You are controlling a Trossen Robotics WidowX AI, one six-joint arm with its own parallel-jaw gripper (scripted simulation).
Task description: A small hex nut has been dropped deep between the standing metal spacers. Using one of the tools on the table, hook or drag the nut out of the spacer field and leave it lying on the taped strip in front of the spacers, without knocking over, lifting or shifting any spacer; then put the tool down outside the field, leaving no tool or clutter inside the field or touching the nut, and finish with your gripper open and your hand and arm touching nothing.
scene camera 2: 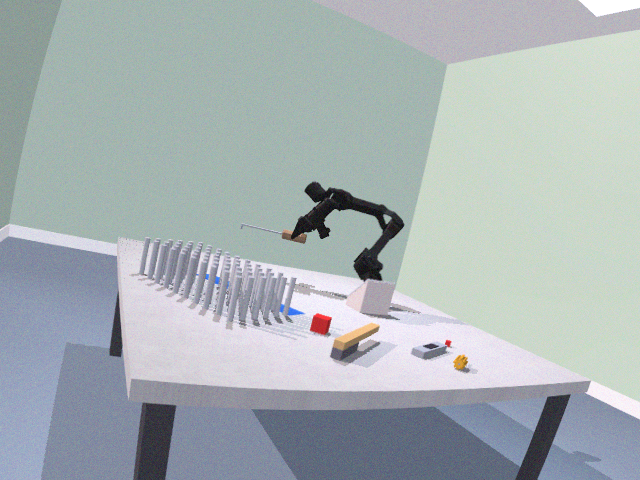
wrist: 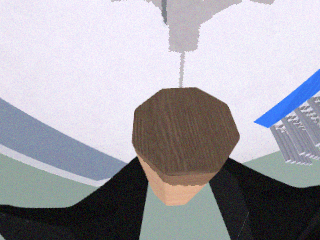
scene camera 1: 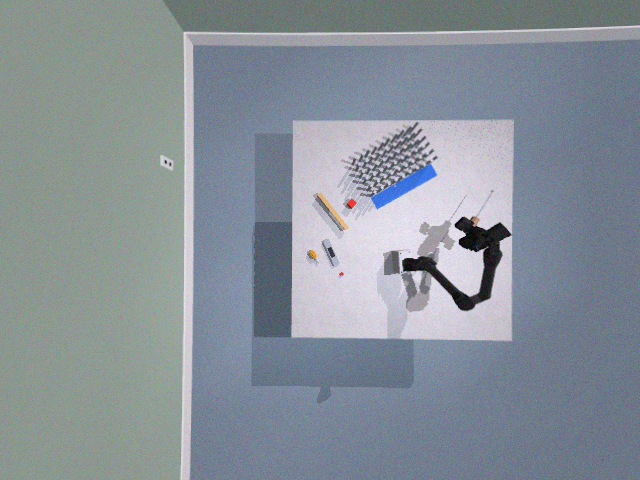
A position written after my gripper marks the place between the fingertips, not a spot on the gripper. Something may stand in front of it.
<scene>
My gripper (wrist: 175,156) carries a wire hook tool (wrist: 182,136). Also in view: a blue taped strip (scene camera 1: 427,173).
</scene>
